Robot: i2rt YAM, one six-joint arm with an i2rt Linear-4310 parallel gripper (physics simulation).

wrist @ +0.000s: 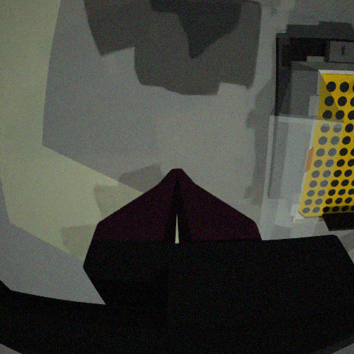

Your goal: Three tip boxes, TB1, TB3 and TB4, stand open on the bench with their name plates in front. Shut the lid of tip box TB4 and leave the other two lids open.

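A tip box with a yellow rack full of dark round holes is at the right edge of the wrist view, cut off by the frame. A clear, see-through lid shows along its left side and overlaps part of the rack in the view; its exact tilt cannot be told. No readable name plate shows, so I cannot tell which box this is. My gripper is shut and empty, to the left of the lid and apart from it. The black gripper body hides the lower part of the view.
A dark frame stands along the left and back of the box, with a grey block at the back. A black tab is at the box's near edge. Dark shadows fall on the bench.
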